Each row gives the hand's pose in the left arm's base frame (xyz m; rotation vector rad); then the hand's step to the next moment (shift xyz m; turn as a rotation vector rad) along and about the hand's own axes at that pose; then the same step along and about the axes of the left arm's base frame.
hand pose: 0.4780 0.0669 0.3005 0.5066 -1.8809 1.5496
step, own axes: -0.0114 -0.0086 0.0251 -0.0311 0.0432 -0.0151
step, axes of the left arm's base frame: 0.0080 -0.0274 -0.0041 -0.0024 0.0214 -0.0510
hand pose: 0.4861 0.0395 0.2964 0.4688 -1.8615 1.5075
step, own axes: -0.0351 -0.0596 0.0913 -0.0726 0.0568 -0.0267
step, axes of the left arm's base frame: 0.0379 -0.1077 0.0092 0.0210 0.0302 -0.0886
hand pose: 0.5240 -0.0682 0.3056 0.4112 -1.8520 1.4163
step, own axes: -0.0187 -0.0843 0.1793 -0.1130 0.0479 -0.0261
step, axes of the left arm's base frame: 0.0012 -0.1973 0.0257 0.0534 0.0192 -0.1119
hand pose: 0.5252 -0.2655 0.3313 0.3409 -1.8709 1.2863
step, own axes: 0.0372 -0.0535 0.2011 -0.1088 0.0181 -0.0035
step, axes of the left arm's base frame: -0.0849 -0.1905 0.0341 0.0586 -0.0127 -0.0927
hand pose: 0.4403 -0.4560 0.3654 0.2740 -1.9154 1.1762
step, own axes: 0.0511 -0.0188 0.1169 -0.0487 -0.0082 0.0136
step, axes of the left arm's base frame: -0.0848 -0.0933 0.0273 0.0272 -0.0267 -0.0342
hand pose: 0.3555 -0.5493 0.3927 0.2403 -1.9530 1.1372
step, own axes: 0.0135 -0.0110 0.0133 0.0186 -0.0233 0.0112
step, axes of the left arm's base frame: -0.0102 -0.0136 0.0138 -0.0057 -0.0178 0.0258
